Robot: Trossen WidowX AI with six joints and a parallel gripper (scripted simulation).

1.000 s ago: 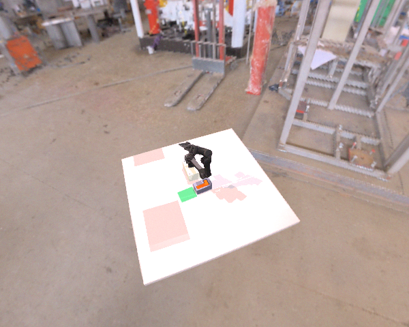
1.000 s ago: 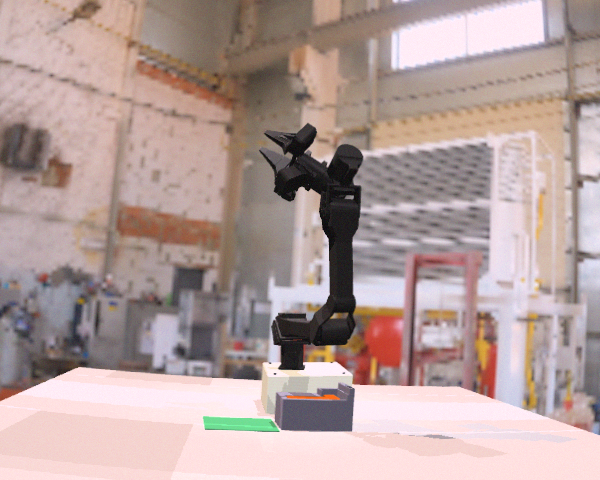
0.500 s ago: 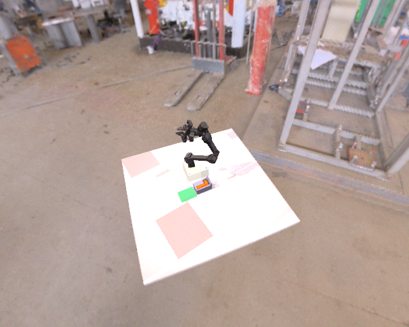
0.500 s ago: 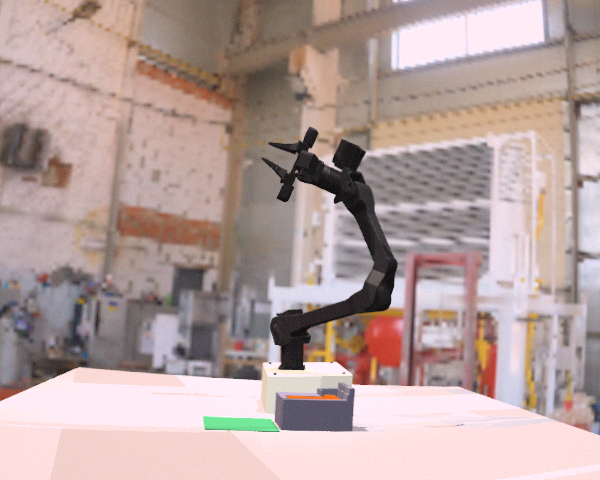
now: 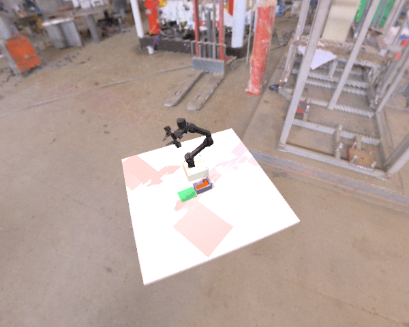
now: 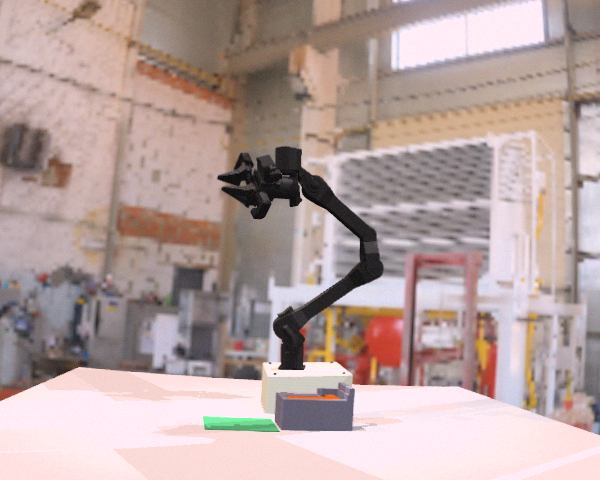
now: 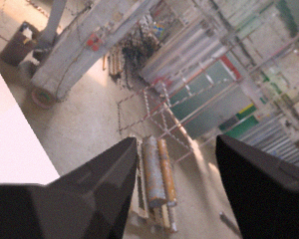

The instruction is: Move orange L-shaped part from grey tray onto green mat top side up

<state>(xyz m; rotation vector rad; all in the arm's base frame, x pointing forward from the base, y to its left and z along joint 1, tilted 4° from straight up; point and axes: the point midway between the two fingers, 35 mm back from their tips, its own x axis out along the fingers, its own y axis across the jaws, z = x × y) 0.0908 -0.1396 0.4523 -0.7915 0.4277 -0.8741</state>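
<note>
My gripper tip is 8 cm short of the orange L-shaped part, 27 cm to the right of it and 49 cm above it. From my gripper tip the other things lie so: green mat: 13 cm ahead, 11 cm to the left, 55 cm below.
</note>
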